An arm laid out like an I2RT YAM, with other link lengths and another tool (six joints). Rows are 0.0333 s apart.
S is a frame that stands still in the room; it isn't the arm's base.
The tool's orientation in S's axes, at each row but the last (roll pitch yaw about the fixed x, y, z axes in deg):
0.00 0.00 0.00
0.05 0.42 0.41
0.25 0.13 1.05
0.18 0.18 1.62
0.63 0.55 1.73
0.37 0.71 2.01
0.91 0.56 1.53
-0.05 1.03 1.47
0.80 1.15 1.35
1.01 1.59 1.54
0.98 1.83 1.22
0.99 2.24 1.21
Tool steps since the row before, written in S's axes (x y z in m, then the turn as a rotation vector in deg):
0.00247 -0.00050 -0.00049 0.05 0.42 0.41
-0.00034 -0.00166 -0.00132 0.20 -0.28 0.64
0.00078 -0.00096 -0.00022 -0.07 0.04 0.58
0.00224 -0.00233 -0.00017 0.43 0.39 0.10
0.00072 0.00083 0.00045 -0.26 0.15 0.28
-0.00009 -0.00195 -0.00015 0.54 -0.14 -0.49
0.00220 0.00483 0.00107 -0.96 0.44 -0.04
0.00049 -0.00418 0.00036 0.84 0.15 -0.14
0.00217 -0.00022 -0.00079 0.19 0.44 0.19
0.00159 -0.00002 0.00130 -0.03 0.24 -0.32
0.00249 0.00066 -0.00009 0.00 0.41 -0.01
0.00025 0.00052 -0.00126 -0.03 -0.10 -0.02
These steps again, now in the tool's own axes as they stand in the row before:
0.00247 -0.00050 -0.00049 0.05 0.42 0.41
-0.00034 -0.00166 -0.00132 0.19 -0.28 0.64
0.00076 -0.00098 -0.00021 -0.07 0.04 0.58
0.00217 -0.00239 -0.00016 0.44 0.38 0.10
0.00074 0.00081 0.00045 -0.26 0.16 0.28
-0.00016 -0.00195 -0.00014 0.54 -0.16 -0.48
0.00232 0.00479 0.00102 -0.95 0.46 -0.06
0.00038 -0.00419 0.00036 0.85 0.13 -0.12
0.00218 -0.00028 -0.00074 0.20 0.44 0.19
0.00155 -0.00004 0.00134 -0.01 0.24 -0.32
0.00251 0.00061 -0.00002 0.01 0.41 -0.02
0.00031 0.00049 -0.00126 -0.03 -0.10 -0.02

